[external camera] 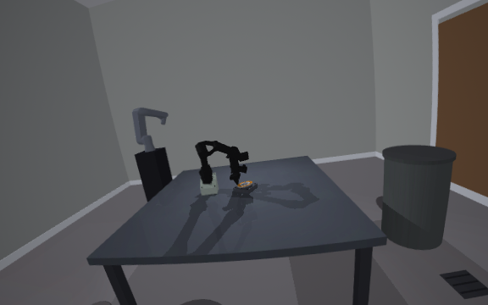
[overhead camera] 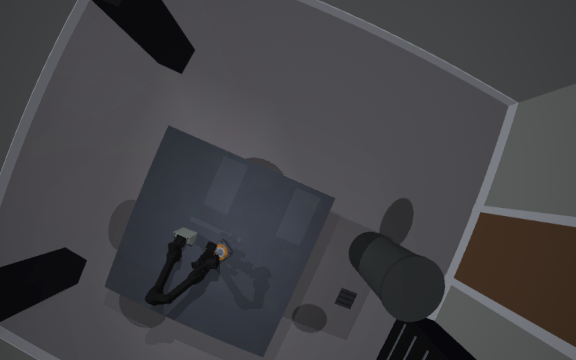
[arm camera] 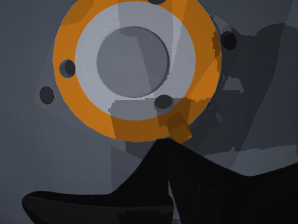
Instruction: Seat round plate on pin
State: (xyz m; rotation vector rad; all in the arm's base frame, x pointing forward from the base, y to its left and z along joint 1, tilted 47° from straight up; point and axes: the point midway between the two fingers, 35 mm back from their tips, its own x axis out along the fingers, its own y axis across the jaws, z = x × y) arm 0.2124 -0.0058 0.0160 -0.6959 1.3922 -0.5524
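My gripper tip is now 5 cm short of the base, 2 cm to the right of it and 2 cm above it.
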